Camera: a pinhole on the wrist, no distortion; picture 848 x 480 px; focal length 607.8 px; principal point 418.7 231.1 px. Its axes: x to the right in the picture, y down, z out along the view. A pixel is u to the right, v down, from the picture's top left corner.
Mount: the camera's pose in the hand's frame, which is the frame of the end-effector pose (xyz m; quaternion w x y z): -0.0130 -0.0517 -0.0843 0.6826 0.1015 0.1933 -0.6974
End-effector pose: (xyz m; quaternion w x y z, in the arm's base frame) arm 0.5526 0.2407 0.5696 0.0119 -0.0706 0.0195 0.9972
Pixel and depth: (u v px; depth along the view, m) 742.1 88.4 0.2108
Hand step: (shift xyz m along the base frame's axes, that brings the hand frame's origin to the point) 0.0381 0.2421 0.0636
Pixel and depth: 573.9 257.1 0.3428
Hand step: -0.0582 0.2796 0.1707
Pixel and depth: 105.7 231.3 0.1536
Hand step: -0.0206 0.0459 0.0829
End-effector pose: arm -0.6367 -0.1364 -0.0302 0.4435 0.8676 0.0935 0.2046
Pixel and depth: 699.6 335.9 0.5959
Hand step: 0.2885 0.1315 -0.5727
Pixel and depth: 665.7 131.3 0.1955
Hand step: 0.0100 0.0646 -0.2055
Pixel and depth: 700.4 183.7 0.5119
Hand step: 0.1341 0.0704 -0.5366
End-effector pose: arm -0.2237 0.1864 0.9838 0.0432 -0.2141 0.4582 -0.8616
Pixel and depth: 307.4 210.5 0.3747
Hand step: 0.1121 -0.1436 0.2614
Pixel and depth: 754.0 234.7 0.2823
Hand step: 0.0674 0.0908 0.3076
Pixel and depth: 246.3 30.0 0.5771
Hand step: 0.3452 -0.2943 0.3301
